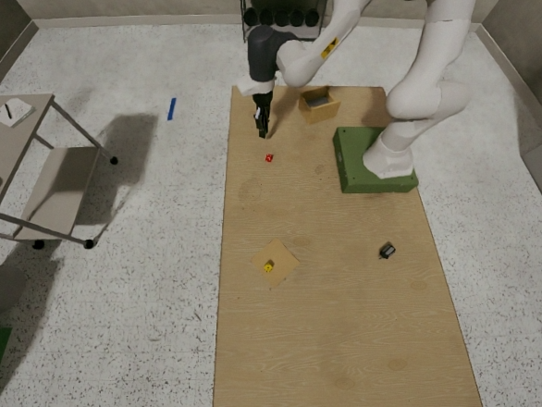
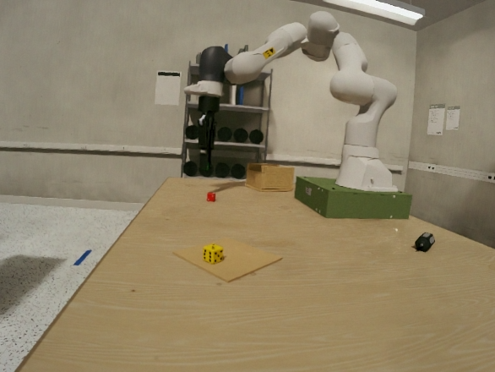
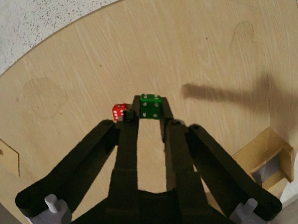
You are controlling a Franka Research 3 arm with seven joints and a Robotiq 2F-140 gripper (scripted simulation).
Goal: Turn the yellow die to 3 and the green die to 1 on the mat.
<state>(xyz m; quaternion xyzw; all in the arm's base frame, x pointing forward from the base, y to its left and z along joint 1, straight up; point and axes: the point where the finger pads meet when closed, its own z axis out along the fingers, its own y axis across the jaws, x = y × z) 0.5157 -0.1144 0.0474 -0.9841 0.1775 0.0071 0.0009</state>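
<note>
Now: hand 2 cm above the green die. The rest, counted from my hand: wooden box (28 cm behind, 25 cm to the right, 8 cm below); then tan mat (55 cm to the left, 13 cm below, 6 cm behind); then red die (12 cm below, 7 cm to the left, 3 cm behind).
</note>
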